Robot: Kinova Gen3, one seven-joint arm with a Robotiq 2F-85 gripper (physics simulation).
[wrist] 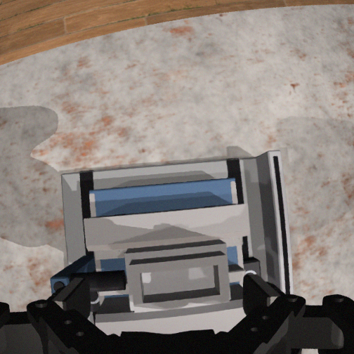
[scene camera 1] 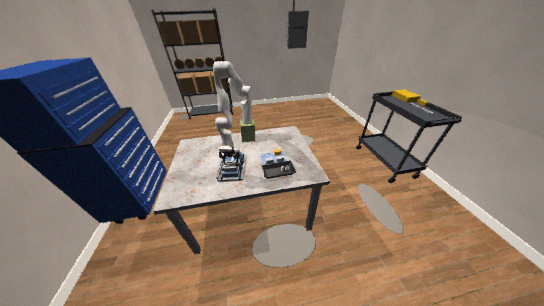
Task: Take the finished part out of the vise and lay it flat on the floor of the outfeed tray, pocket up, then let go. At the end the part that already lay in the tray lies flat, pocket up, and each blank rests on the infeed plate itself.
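Seen in the pictures: gripper, between the fingertips: (scene camera 1: 230, 162); arm's base, origin of its link: (scene camera 1: 247, 122).
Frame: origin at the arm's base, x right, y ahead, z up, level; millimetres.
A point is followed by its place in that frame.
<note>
The finished part (wrist: 180, 286), a grey block with a rectangular pocket facing up, sits in the vise (wrist: 167, 227) (scene camera 1: 231, 170) {x 128, y 528, z -105 mm} behind the pale jaw. My gripper (wrist: 166, 294) (scene camera 1: 229, 154) {x 129, y 482, z -65 mm} is open and empty, its fingers standing apart on the left and right sides of the part. In the scene view the part is too small to make out. The dark outfeed tray (scene camera 1: 271, 172) {x -166, y 529, z -164 mm} stands right of the vise, with a small light part (scene camera 1: 285, 168) {x -273, y 530, z -135 mm} at its right side; its pocket cannot be made out. The blue infeed plate (scene camera 1: 267, 155) {x -154, y 313, z -168 mm} behind it carries light blanks (scene camera 1: 270, 161) {x -170, y 420, z -146 mm} (scene camera 1: 281, 159) {x -261, y 410, z -145 mm}.
A small orange object (scene camera 1: 277, 151) {x -241, y 315, z -133 mm} is at the back of the infeed plate. A green block (scene camera 1: 247, 131) {x 6, y 65, z -61 mm} stands at the table's back edge under the arm's base. A dark cylindrical bar (wrist: 102, 280) lies left of the part. A raised rail (wrist: 281, 220) runs along the vise's right side.
</note>
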